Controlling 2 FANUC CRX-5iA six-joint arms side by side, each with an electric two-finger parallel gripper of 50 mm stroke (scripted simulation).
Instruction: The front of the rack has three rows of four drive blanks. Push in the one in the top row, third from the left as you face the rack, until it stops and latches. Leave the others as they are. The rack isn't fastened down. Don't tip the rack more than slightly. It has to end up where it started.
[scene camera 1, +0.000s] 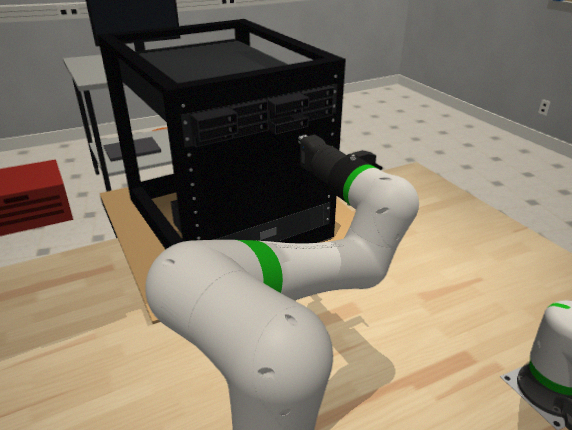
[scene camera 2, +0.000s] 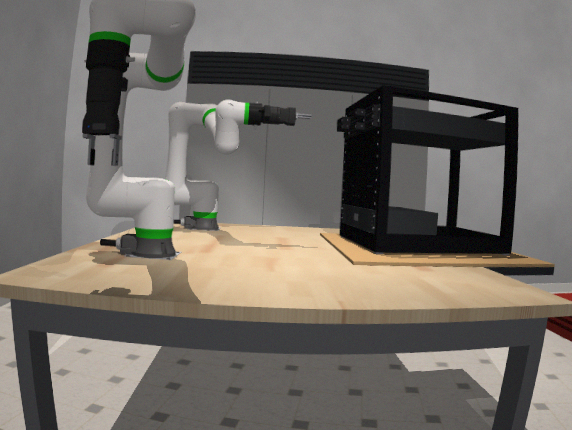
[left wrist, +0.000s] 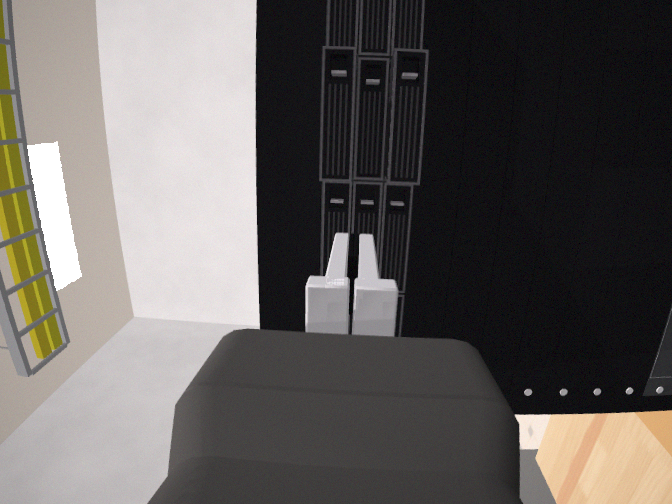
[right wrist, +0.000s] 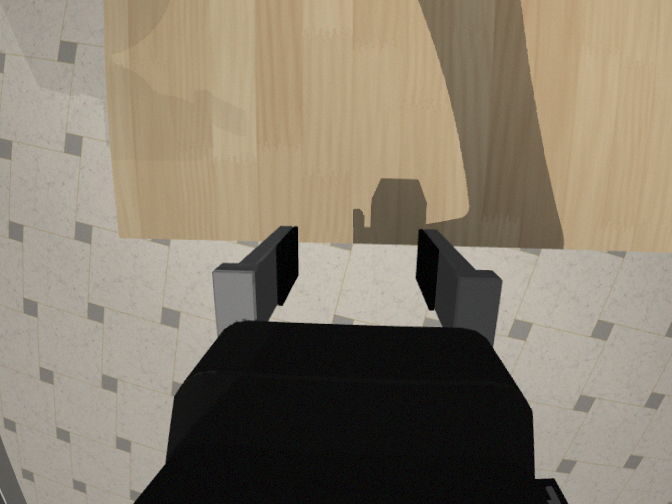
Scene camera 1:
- black rack: 249, 188
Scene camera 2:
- my right gripper: 102, 165
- black rack: 367, 215
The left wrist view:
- my left gripper: 353, 258
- black rack: 533, 237
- drive blank: 371, 111
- drive blank: 396, 214
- drive blank: 367, 219
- drive blank: 337, 196
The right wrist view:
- my right gripper: 357, 252
